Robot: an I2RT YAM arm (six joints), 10 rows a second.
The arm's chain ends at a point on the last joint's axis. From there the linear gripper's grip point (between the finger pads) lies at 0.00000 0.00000 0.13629 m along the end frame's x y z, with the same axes.
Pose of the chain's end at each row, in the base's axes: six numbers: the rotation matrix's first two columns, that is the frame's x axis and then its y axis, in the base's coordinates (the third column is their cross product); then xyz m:
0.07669 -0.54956 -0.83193 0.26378 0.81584 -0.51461 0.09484 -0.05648 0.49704
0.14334 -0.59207 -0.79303 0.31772 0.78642 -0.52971 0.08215 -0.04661 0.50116
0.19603 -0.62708 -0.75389 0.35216 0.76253 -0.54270 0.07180 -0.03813 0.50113
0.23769 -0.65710 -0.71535 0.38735 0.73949 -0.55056 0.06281 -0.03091 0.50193
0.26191 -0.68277 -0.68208 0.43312 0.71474 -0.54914 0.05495 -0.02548 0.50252
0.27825 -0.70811 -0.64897 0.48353 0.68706 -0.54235 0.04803 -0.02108 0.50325
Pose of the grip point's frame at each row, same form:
0.07669 -0.54956 -0.83193 0.26378 0.81584 -0.51461 0.22589 -0.08101 0.52532
0.14334 -0.59207 -0.79303 0.31772 0.78642 -0.52971 0.20989 -0.07060 0.54216
0.19603 -0.62708 -0.75389 0.35216 0.76253 -0.54270 0.19653 -0.05981 0.55160
0.23769 -0.65710 -0.71535 0.38735 0.73949 -0.55056 0.18421 -0.05084 0.56058
0.26191 -0.68277 -0.68208 0.43312 0.71474 -0.54914 0.17249 -0.04614 0.56834
0.27825 -0.70811 -0.64897 0.48353 0.68706 -0.54235 0.16114 -0.04328 0.57597

